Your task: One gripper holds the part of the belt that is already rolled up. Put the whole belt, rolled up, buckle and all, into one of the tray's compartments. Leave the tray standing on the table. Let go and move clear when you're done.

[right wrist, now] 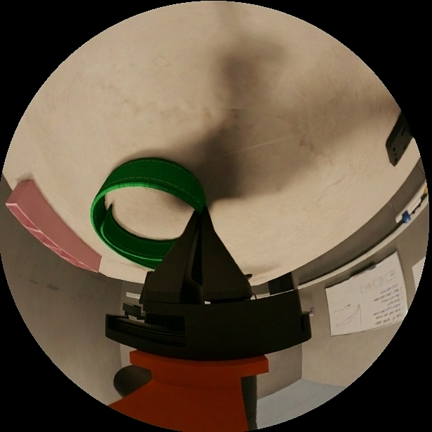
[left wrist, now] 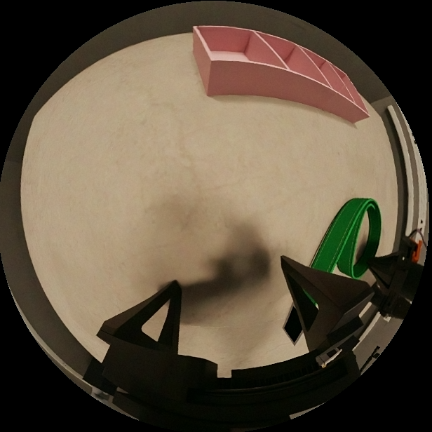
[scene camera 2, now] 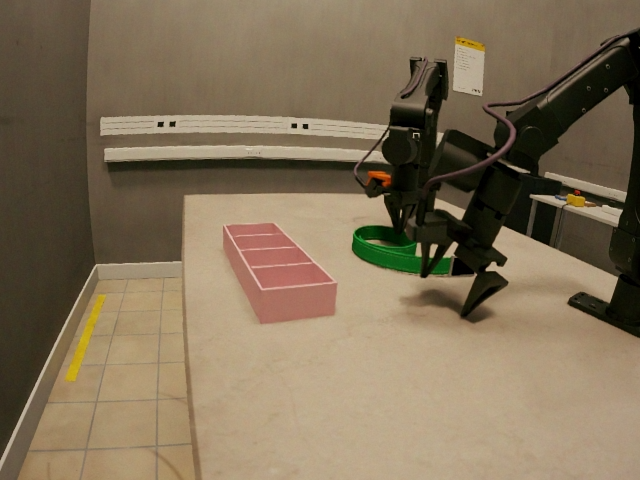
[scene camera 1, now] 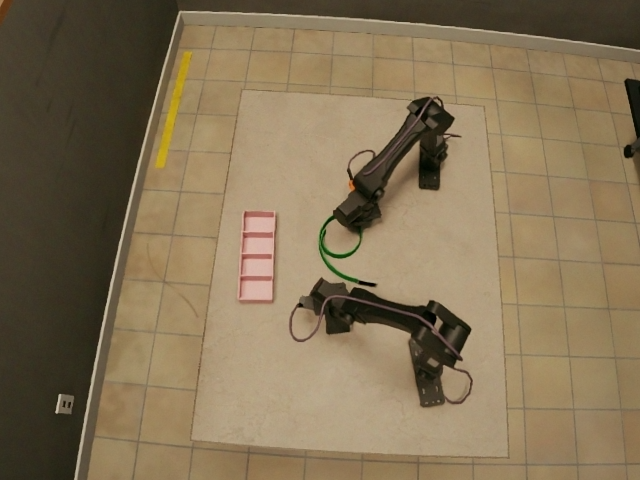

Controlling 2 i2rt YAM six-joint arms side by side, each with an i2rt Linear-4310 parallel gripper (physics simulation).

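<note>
A green belt (scene camera 1: 340,255) (scene camera 2: 379,258) (left wrist: 340,235) (right wrist: 150,172) stands on edge on the table in a wide, loose loop. Its tail curves out to the black buckle (scene camera 1: 367,283) (scene camera 2: 461,266) (left wrist: 293,324). My right gripper (scene camera 2: 399,231) (right wrist: 202,210) is shut on the wall of the belt's loop, low over the table. My left gripper (scene camera 2: 444,295) (left wrist: 226,276) is open and empty, low over the table beside the buckle end; in scene camera 1 its fingers are hidden under the arm. The pink tray (scene camera 1: 257,255) (scene camera 2: 297,303) (left wrist: 265,85) (right wrist: 65,225) stands upright with empty compartments.
The tray stands left of the belt in scene camera 1, near the left edge of the table (scene camera 1: 268,392) (scene camera 2: 289,392). Both arms reach in from the right there, with the left arm's wrist close to the belt's tail. A side table with small objects stands behind in scene camera 2.
</note>
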